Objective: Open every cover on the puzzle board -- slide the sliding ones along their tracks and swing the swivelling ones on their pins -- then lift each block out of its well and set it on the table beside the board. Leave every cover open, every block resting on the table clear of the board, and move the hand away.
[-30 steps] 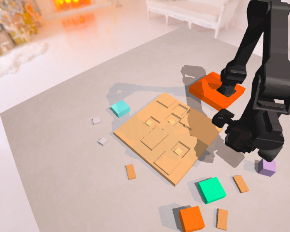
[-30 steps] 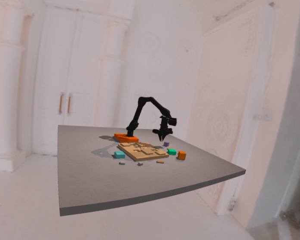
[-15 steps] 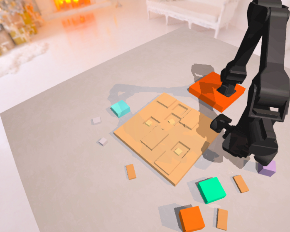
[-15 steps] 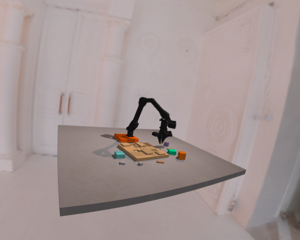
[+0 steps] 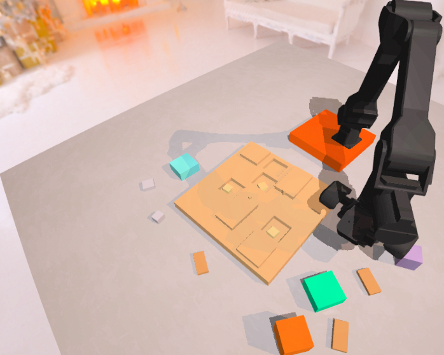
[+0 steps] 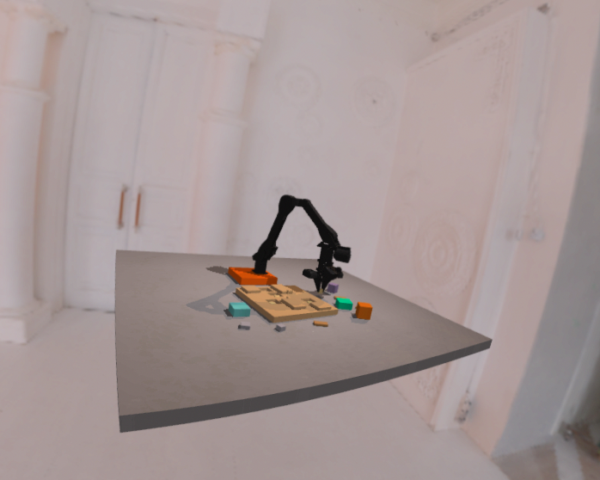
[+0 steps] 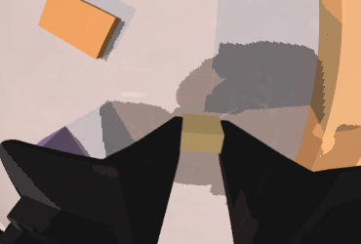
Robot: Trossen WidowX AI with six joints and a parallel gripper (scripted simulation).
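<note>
Right now my gripper tip is 10 cm to the right of the purple cube and 5 cm past it. From my gripper tip the other things lie so: orange block 25 cm ahead, 5 cm to the left, 1 cm above; then cyan block 43 cm to the right, 17 cm ahead; then green block 14 cm ahead, 3 cm to the left.
</note>
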